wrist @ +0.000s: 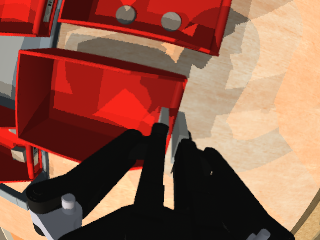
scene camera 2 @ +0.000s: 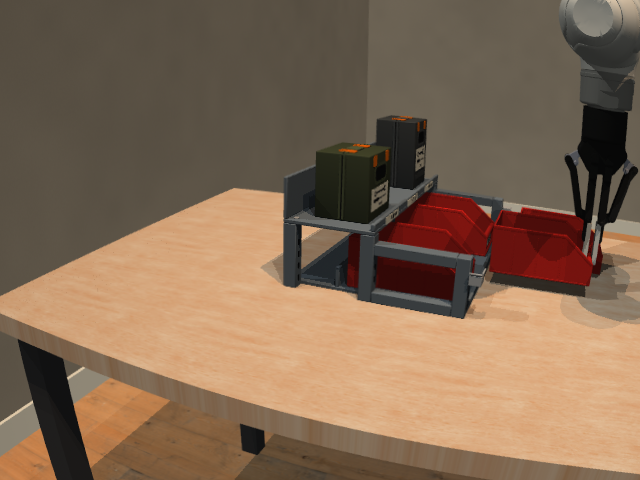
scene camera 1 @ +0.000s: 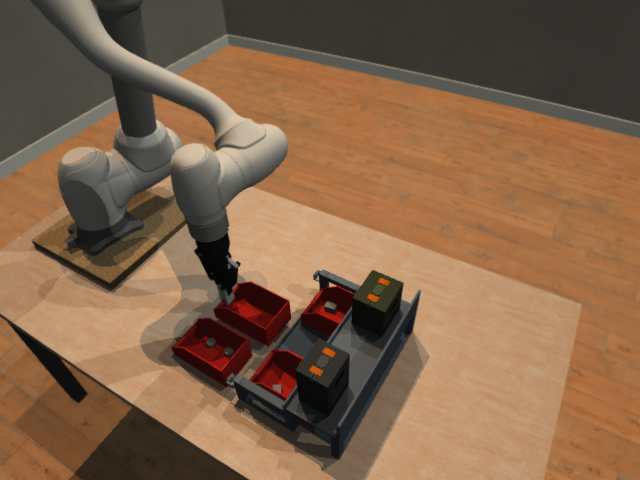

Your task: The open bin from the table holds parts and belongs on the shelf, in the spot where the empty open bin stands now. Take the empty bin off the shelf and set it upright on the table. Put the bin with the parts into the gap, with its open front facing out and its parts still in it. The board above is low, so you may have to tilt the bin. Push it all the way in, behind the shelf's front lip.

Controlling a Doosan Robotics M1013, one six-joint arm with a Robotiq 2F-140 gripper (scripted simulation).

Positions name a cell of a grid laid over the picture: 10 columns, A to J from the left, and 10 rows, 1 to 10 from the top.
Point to a red bin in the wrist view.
C5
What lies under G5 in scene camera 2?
A red bin.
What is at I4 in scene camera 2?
My gripper.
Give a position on a red bin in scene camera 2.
I6
